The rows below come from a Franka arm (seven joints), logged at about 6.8 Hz.
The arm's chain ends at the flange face. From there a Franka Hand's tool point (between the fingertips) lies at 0.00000 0.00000 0.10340 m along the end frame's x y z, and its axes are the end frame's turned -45 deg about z.
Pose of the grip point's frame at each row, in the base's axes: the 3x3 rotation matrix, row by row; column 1 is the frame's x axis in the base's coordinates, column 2 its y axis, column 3 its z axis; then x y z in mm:
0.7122 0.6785 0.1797; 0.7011 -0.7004 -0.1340; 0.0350 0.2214 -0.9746; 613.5 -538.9 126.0
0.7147 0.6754 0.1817; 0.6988 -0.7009 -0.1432; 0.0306 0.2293 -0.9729; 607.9 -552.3 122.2
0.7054 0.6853 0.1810; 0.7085 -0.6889 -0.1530; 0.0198 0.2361 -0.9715; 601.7 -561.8 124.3
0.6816 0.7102 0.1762; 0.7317 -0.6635 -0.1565; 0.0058 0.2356 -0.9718; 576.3 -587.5 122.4
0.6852 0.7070 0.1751; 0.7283 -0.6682 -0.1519; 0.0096 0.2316 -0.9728; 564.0 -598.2 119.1
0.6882 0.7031 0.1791; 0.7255 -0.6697 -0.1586; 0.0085 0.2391 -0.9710; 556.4 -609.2 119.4
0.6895 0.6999 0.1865; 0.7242 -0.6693 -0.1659; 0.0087 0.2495 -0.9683; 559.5 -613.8 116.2
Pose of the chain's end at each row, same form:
0.9834 -0.0238 0.1797; 0.0005 -0.9910 -0.1340; 0.1813 0.1318 -0.9746; 594.9 -525.0 226.8
0.9829 -0.0278 0.1817; -0.0015 -0.9897 -0.1432; 0.1838 0.1405 -0.9729; 589.1 -537.5 222.8
0.9834 -0.0142 0.1810; 0.0139 -0.9881 -0.1530; 0.1809 0.1529 -0.9715; 583.0 -546.0 224.8
0.9842 0.0202 0.1762; 0.0482 -0.9866 -0.1565; 0.1707 0.1625 -0.9718; 558.1 -571.3 222.9
0.9844 0.0154 0.1751; 0.0425 -0.9875 -0.1519; 0.1706 0.1570 -0.9728; 545.9 -582.5 219.7
0.9838 0.0105 0.1791; 0.0395 -0.9866 -0.1586; 0.1751 0.1631 -0.9710; 537.9 -592.8 219.8
0.9825 0.0074 0.1865; 0.0388 -0.9854 -0.1659; 0.1826 0.1703 -0.9683; 540.2 -596.6 216.3

